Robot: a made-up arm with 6 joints.
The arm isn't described. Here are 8 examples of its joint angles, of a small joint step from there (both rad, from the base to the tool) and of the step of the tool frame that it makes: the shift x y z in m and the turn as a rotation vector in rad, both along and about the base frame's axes.
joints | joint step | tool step
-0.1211 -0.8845 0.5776 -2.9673 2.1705 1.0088 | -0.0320 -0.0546 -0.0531 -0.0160 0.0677 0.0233 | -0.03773 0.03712 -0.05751 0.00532 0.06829 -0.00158
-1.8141 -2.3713 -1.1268 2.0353 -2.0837 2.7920 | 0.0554 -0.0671 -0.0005 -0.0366 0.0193 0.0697 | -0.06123 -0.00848 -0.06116 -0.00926 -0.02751 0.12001
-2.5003 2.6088 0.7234 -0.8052 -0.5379 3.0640 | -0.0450 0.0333 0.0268 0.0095 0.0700 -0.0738 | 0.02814 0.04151 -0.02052 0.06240 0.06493 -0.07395
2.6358 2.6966 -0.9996 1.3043 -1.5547 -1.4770 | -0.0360 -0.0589 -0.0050 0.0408 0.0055 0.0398 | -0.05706 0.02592 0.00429 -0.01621 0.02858 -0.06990
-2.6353 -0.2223 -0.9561 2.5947 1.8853 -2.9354 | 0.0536 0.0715 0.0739 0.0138 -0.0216 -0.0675 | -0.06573 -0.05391 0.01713 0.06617 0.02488 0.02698
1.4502 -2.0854 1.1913 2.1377 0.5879 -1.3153 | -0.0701 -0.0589 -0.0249 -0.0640 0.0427 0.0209 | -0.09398 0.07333 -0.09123 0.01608 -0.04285 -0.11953
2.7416 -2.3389 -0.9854 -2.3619 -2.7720 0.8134 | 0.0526 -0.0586 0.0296 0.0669 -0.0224 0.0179 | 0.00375 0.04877 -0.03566 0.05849 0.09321 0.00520
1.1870 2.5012 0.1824 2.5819 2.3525 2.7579 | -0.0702 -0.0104 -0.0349 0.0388 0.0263 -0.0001 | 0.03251 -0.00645 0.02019 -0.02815 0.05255 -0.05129
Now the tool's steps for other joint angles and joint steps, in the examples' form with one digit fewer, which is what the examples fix.
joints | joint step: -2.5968 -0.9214 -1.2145 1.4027 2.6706 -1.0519 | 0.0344 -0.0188 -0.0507 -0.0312 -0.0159 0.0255
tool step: -0.0015 0.0272 -0.0395 -0.0264 -0.0441 0.0011
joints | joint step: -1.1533 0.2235 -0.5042 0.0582 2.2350 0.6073 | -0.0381 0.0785 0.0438 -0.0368 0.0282 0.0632
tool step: 0.0033 -0.0818 -0.0466 0.0134 -0.0200 -0.1253
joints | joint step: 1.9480 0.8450 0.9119 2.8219 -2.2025 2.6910 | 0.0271 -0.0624 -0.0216 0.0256 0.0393 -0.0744
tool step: -0.0136 -0.0778 0.0773 0.0483 -0.0603 0.0908
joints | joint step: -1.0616 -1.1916 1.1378 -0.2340 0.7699 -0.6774 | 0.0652 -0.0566 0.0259 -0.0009 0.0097 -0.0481
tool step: -0.1137 -0.0143 -0.1000 -0.1095 -0.0115 0.0679
